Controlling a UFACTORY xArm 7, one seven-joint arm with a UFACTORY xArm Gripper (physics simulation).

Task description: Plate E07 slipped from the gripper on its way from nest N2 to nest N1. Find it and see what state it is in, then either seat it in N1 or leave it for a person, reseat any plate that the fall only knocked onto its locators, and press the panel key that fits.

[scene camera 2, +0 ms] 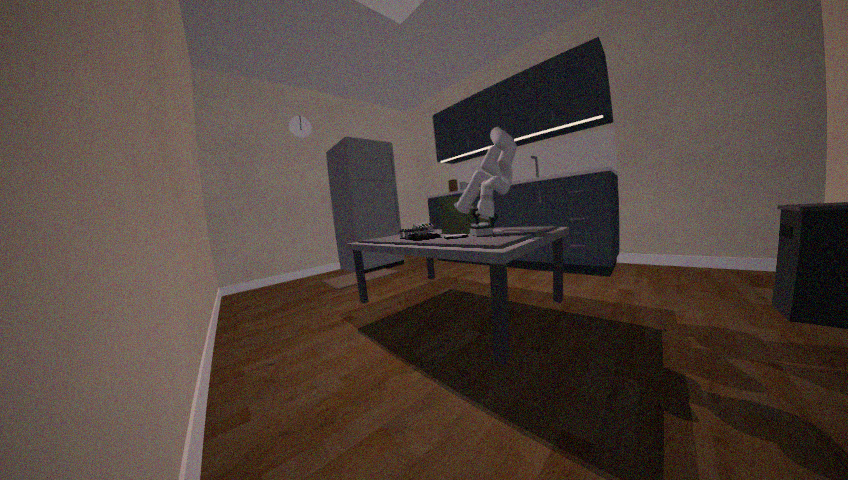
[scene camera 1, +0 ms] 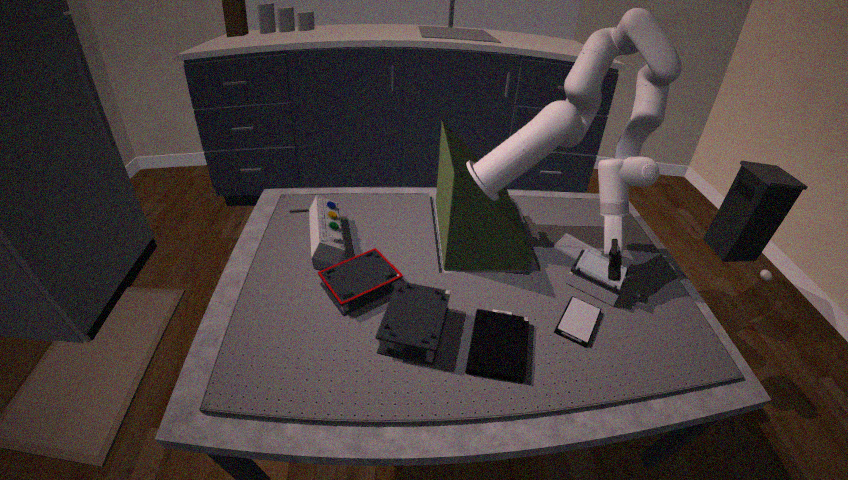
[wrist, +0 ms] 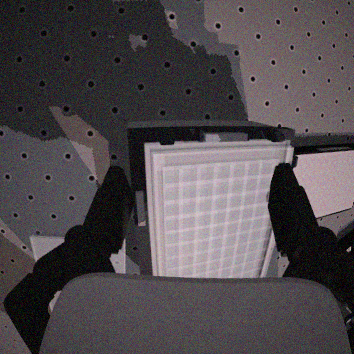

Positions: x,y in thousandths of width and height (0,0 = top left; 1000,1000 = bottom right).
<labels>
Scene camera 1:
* white well plate: 698,549, touched by my gripper
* white-topped plate: 683,666
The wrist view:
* my gripper: 558,513
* white well plate: 586,572
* white-topped plate: 897,482
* flat pale lid: 117,685
</labels>
